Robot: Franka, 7 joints.
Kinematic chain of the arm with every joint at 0, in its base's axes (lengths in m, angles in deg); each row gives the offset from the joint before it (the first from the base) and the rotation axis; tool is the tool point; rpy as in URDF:
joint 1: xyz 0 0 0.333 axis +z
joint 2: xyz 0 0 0 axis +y
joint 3: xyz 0 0 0.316 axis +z
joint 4: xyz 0.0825 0 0 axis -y
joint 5: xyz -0.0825 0 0.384 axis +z
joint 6: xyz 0 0 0 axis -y
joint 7: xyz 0.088 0 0 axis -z
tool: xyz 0 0 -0.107 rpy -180 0 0
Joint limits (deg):
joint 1: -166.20..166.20
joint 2: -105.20..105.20
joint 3: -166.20..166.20
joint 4: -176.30..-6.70
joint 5: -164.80..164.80
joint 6: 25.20..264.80
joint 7: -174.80..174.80
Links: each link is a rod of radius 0.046 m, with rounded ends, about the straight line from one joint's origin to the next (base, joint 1, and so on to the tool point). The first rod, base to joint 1, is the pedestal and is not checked.
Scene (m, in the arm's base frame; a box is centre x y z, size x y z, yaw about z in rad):
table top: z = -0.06
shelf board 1: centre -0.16 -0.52 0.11 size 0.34 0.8 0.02 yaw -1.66
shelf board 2: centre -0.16 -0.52 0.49 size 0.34 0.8 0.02 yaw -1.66
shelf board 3: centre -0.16 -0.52 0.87 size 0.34 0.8 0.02 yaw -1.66
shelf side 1: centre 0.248 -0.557 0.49 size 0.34 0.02 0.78 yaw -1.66
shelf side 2: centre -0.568 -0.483 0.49 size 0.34 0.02 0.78 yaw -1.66
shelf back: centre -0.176 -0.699 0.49 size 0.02 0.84 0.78 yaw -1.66
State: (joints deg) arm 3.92 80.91 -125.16 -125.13 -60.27 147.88 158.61
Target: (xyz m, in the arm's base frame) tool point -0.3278 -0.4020 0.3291
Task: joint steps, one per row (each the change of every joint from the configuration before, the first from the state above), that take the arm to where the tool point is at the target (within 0.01 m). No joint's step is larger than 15 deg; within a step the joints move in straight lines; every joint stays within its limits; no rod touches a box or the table.
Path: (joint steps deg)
1: 3.23 -5.01 -9.39 -14.17 10.78 -0.89 1.67
2: 3.23 -5.02 -9.39 -14.18 10.78 -0.89 1.68
3: 3.23 -5.01 -9.39 -14.17 10.77 -0.88 1.67
4: -11.83 4.64 14.56 0.71 -8.53 0.61 -1.25
5: -11.83 4.64 14.57 0.71 -8.54 0.62 -1.26
6: -11.82 4.64 14.56 0.70 -8.53 0.61 -1.25
7: -11.83 4.65 14.57 0.71 -8.54 0.62 -1.26
8: -3.70 -0.95 1.48 14.90 0.51 2.42 0.00
9: -3.69 -0.94 1.49 14.89 0.51 2.42 0.00

